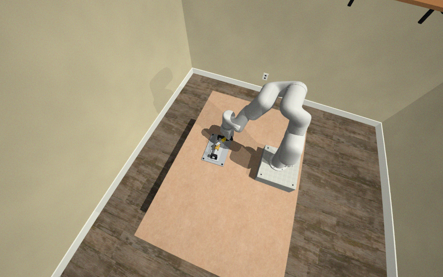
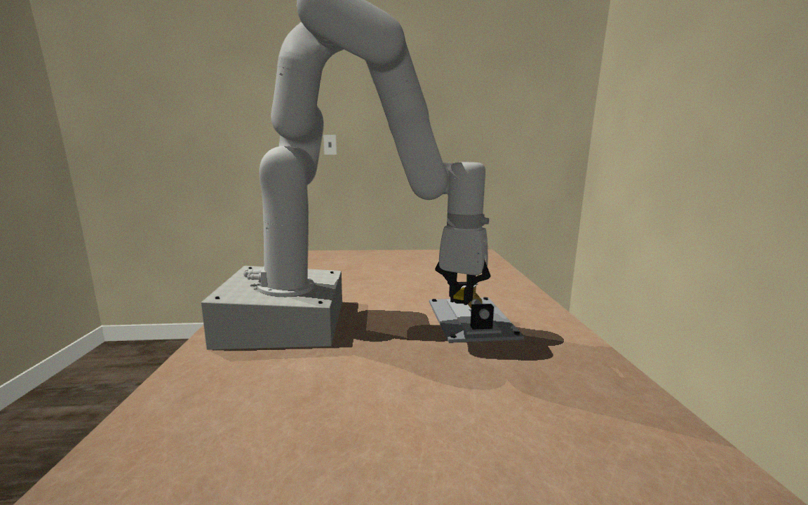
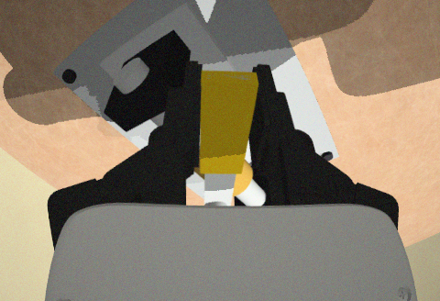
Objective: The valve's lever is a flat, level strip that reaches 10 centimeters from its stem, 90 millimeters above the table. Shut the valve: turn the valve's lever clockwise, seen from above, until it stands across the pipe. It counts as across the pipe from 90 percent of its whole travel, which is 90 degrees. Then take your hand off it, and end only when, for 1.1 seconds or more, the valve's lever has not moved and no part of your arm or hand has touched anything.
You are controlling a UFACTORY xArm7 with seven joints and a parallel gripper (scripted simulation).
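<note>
The yellow lever is 30 mm ahead of my hand and 40 mm to the left of it. From my hand the other things lie so: grey baseplate 50 mm ahead, 70 mm to the left, 90 mm below.
</note>
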